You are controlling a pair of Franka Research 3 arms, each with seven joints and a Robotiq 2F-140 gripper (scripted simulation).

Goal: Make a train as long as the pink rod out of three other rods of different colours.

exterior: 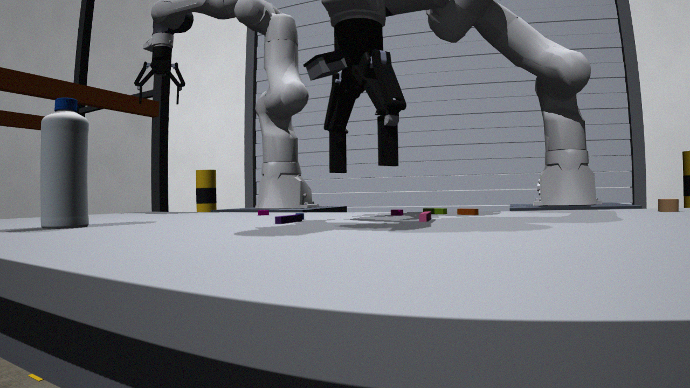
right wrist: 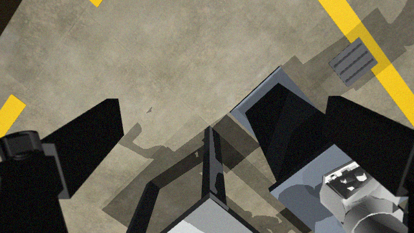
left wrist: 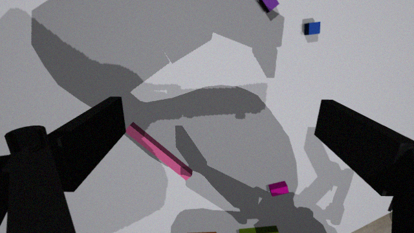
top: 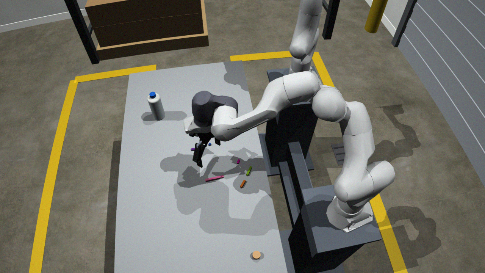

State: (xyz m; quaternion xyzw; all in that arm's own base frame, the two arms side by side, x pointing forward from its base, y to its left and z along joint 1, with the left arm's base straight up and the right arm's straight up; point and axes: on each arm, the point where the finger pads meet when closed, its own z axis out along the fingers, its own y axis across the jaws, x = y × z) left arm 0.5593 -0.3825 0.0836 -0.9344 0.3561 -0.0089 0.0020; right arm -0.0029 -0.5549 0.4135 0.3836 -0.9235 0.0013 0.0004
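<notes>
My left gripper is now 260 mm to the left of the magenta rod, 140 mm past it and 80 mm above it. The rest, counted from my left hand: purple rod: 90 mm to the right, 80 mm below, 60 mm ahead; then blue rod: 110 mm to the right, 80 mm below, 10 mm behind; then pink rod: 90 mm to the left, 80 mm below, 10 mm behind.
</notes>
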